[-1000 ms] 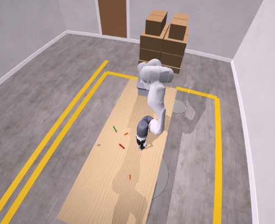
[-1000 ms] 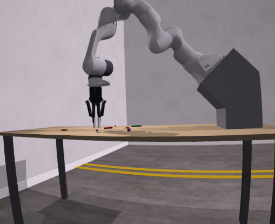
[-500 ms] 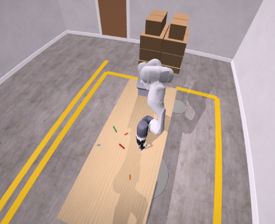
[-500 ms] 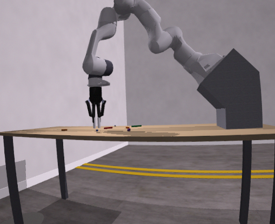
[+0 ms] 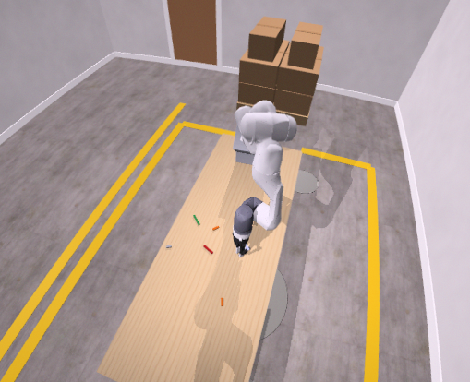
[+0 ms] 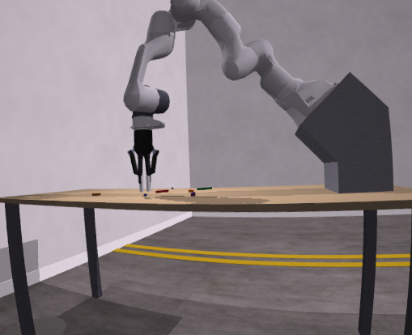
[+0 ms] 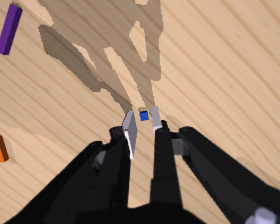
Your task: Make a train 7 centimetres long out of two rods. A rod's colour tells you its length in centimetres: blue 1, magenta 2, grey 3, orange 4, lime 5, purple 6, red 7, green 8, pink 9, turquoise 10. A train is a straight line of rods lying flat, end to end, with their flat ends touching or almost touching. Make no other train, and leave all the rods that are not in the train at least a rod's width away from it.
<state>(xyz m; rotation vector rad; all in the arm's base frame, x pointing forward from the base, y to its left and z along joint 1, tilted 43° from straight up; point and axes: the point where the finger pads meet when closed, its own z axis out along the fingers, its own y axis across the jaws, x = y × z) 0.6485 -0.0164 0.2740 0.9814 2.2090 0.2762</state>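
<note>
Now: hand 5 cm above the small blue rod. From my hand the other things lie so: purple rod 20 cm behind, 1 cm to the left, 5 cm below; then red rod 2 cm behind, 18 cm to the right, 5 cm below; then green rod 21 cm behind, 28 cm to the right, 5 cm below.
</note>
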